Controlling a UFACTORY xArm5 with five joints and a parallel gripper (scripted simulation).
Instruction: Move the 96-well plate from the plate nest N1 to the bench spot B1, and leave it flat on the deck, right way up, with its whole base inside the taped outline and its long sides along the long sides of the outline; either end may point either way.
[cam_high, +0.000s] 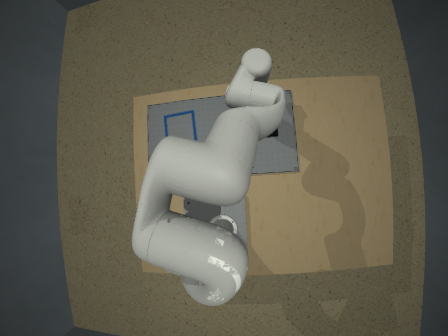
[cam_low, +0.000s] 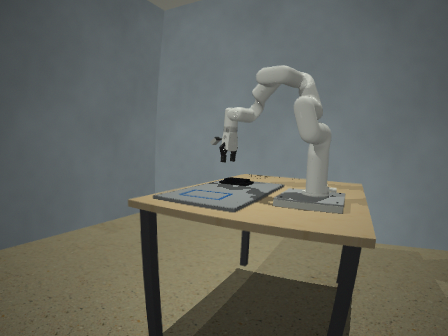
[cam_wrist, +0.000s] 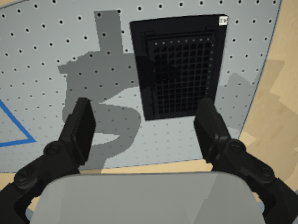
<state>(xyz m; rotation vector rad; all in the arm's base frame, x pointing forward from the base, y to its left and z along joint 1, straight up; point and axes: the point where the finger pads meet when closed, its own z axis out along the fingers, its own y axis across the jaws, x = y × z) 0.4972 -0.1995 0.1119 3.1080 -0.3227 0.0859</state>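
Right now my hand is 40 mm past the black 96-well plate, 50 mm to the left of it and 110 mm above it. Round my hand: black plate nest (40 mm behind, 50 mm to the right, 130 mm below).
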